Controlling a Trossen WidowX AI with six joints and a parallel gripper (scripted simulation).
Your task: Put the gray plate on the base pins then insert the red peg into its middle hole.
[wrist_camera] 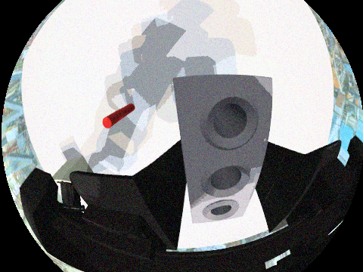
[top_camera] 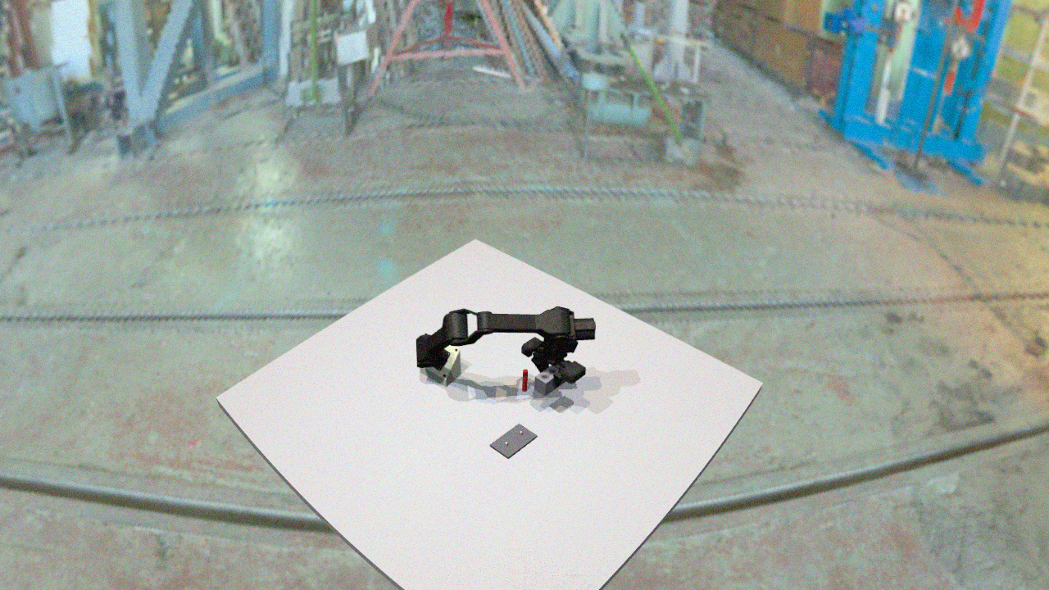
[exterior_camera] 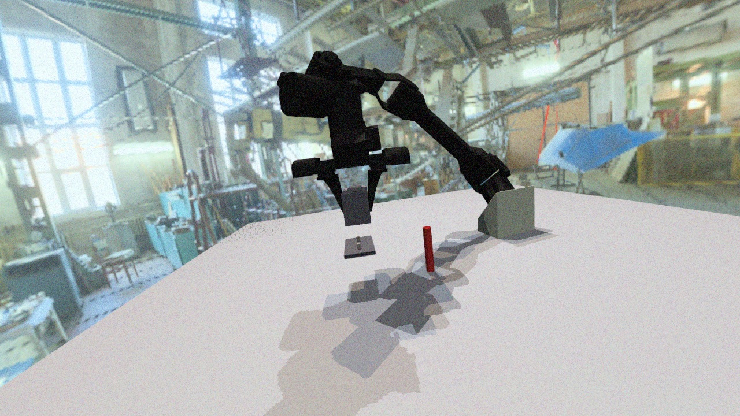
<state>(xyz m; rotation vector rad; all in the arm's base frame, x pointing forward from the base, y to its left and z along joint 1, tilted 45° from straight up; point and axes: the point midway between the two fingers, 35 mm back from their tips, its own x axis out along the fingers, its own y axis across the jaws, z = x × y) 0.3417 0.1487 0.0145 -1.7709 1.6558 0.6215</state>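
Right now my gripper tip is 16 cm to the left of the dark base and 11 cm above it. The rest, counted from my gripper tip: gray plate 3 cm above; red peg 11 cm behind, 8 cm below, 2 cm to the left.
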